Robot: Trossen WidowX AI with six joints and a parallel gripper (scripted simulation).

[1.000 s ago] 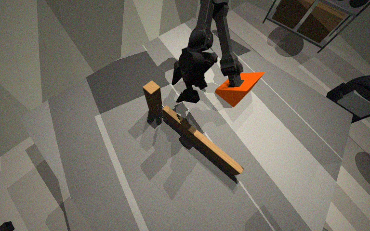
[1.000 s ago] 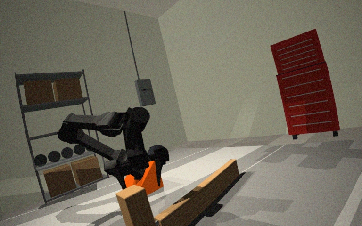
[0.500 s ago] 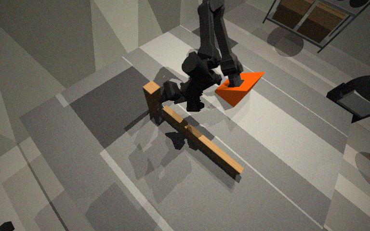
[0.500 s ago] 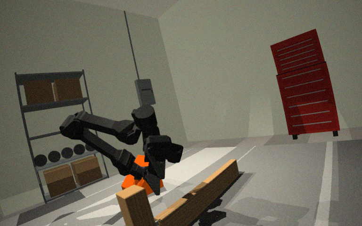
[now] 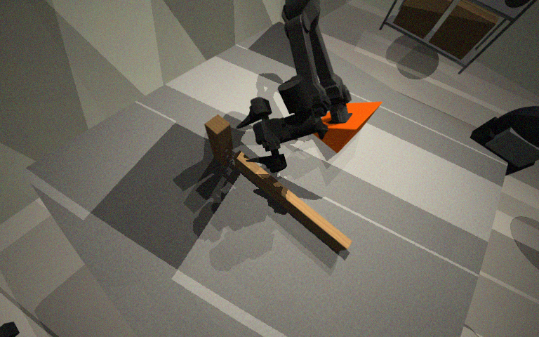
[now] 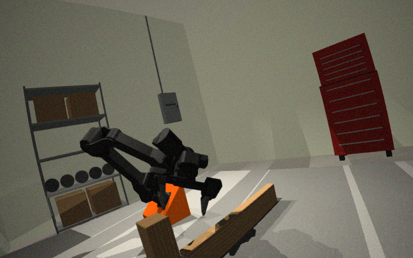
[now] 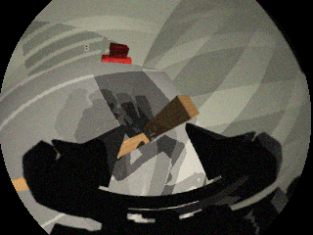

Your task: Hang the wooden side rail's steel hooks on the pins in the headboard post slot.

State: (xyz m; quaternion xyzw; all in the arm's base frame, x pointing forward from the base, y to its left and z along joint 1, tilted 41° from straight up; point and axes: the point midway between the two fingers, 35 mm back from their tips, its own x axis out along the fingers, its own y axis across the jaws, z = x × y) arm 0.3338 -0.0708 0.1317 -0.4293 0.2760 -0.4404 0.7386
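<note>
My gripper tip is 80 mm to the left of the wooden headboard post and 80 mm above it.
</note>
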